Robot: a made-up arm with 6 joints. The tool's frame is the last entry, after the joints.
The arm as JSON. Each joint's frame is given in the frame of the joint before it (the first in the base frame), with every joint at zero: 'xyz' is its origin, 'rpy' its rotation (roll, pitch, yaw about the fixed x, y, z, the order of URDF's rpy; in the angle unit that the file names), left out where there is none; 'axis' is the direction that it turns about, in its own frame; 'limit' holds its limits. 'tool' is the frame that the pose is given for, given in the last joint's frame.
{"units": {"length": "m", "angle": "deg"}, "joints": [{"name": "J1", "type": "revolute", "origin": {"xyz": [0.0, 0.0, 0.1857]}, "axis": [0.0, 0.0, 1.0], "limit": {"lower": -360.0, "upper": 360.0}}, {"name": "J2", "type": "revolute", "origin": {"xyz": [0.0, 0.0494, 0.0]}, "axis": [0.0, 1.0, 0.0], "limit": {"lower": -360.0, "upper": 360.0}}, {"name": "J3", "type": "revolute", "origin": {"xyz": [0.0, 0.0, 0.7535]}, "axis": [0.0, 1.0, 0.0], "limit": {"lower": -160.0, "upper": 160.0}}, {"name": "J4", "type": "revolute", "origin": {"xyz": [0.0, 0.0, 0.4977]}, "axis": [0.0, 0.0, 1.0], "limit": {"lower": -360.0, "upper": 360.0}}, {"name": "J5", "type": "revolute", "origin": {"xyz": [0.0, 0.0, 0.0]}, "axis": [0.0, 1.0, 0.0], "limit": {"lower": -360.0, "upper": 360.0}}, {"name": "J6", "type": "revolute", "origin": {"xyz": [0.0, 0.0, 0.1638]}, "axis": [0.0, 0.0, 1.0], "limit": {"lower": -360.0, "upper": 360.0}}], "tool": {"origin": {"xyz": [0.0, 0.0, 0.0]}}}
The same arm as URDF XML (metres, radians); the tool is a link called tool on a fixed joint. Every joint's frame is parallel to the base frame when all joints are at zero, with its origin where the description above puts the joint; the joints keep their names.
<robot name="arm">
<joint name="J1" type="revolute"><parent link="base_link"/><child link="link1"/><origin xyz="0 0 0.1857" rpy="0 0 0"/><axis xyz="0 0 1"/><limit lower="-6.2832" upper="6.2832"/></joint>
<joint name="J2" type="revolute"><parent link="link1"/><child link="link2"/><origin xyz="0 0.0494 0" rpy="0 0 0"/><axis xyz="0 1 0"/><limit lower="-6.2832" upper="6.2832"/></joint>
<joint name="J3" type="revolute"><parent link="link2"/><child link="link3"/><origin xyz="0 0 0.7535" rpy="0 0 0"/><axis xyz="0 1 0"/><limit lower="-2.7925" upper="2.7925"/></joint>
<joint name="J4" type="revolute"><parent link="link3"/><child link="link4"/><origin xyz="0 0 0.4977" rpy="0 0 0"/><axis xyz="0 0 1"/><limit lower="-6.2832" upper="6.2832"/></joint>
<joint name="J5" type="revolute"><parent link="link4"/><child link="link5"/><origin xyz="0 0 0" rpy="0 0 0"/><axis xyz="0 1 0"/><limit lower="-6.2832" upper="6.2832"/></joint>
<joint name="J6" type="revolute"><parent link="link5"/><child link="link6"/><origin xyz="0 0 0.1638" rpy="0 0 0"/><axis xyz="0 0 1"/><limit lower="-6.2832" upper="6.2832"/></joint>
<joint name="tool_joint" type="fixed"><parent link="link6"/><child link="tool"/><origin xyz="0 0 0" rpy="0 0 0"/></joint>
<link name="base_link"/>
<link name="link1"/>
<link name="link2"/>
<link name="link3"/>
<link name="link4"/>
<link name="link5"/>
<link name="link6"/>
<link name="tool"/>
</robot>

